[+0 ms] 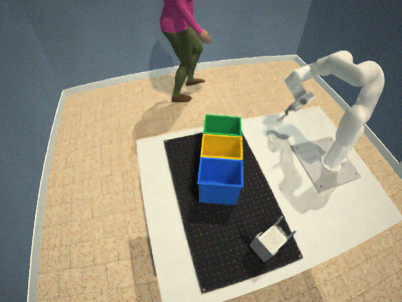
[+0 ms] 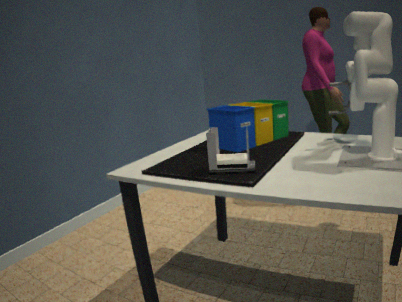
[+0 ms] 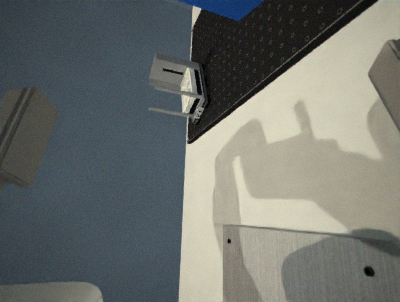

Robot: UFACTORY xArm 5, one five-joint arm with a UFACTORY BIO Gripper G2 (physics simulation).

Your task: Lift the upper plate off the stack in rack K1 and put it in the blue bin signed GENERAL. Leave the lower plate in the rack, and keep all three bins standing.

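Places are measured from the arm's base along level axes (x back, y right, z up), in millimetres.
Pixels of known places: hand at its tool point: (image 1: 288, 114) (image 2: 333, 99) (image 3: 202, 116); arm's base at its link origin: (image 1: 330, 163) (image 2: 381, 157).
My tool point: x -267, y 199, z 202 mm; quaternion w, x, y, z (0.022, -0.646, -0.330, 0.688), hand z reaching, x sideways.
Ahead of a thing's pixels: the offset from my tool point to its top centre. Level surfaces: height alone.
Rack K1 @[dx -224, dy -564, dz -53 mm] (image 1: 261, 251) (image 2: 213, 150) (image 3: 165, 74), grey with a tall side wall and thin posts, stands at the mat's near corner. White plates @[dx -233, dy -569, dz -152 mm] (image 1: 272, 240) (image 2: 232, 159) (image 3: 186, 95) lie flat in it; I cannot tell the upper from the lower. The blue bin @[dx -404, dy -287, dz -19 mm] (image 1: 219, 193) (image 2: 231, 129) (image 3: 237, 7) stands upright, its sign too blurred to read. The yellow bin @[dx -377, dy -157, dz -19 mm] (image 1: 221, 146) (image 2: 264, 125) and green bin @[dx -350, dy -27, dz -19 mm] (image 1: 222, 125) (image 2: 281, 120) stand upright in a row behind it. My gripper (image 1: 283, 116) (image 2: 330, 98) (image 3: 212, 95) is open and empty, high above the table and far from rack and bins.
The black perforated mat @[dz -199 mm] (image 1: 187, 225) (image 2: 175, 167) (image 3: 265, 55) lies on the white table @[dz -212 mm] (image 1: 155, 225) (image 2: 310, 190) under rack and bins. The arm stands on a grey base plate (image 1: 312, 175) (image 3: 310, 255) at the right. A person (image 1: 177, 17) (image 2: 318, 60) in pink stands beyond the table.
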